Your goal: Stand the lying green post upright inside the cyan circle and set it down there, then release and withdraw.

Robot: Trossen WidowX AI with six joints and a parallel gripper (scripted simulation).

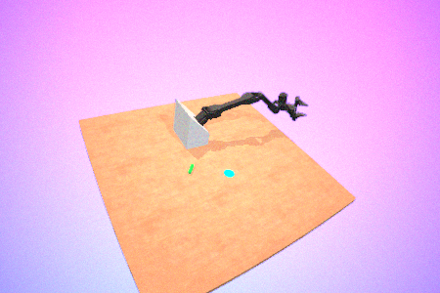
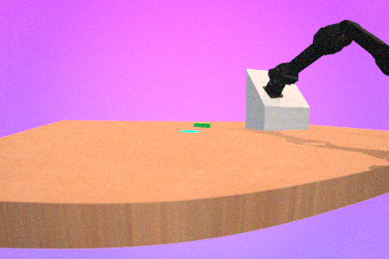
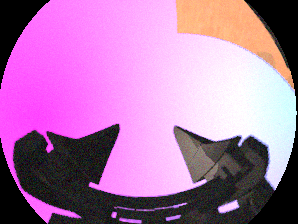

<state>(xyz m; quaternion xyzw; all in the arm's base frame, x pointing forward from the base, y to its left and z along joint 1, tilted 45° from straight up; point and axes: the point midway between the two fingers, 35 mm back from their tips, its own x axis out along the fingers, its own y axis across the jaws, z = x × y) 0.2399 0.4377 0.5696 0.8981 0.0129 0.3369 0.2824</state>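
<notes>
Now: gripper tip 900 mm to the left of the green post, 210 mm above it and 60 mm past it. The rest, counted from my gripper tip: cyan circle (730 mm to the right, 210 mm below, 60 mm ahead).
</notes>
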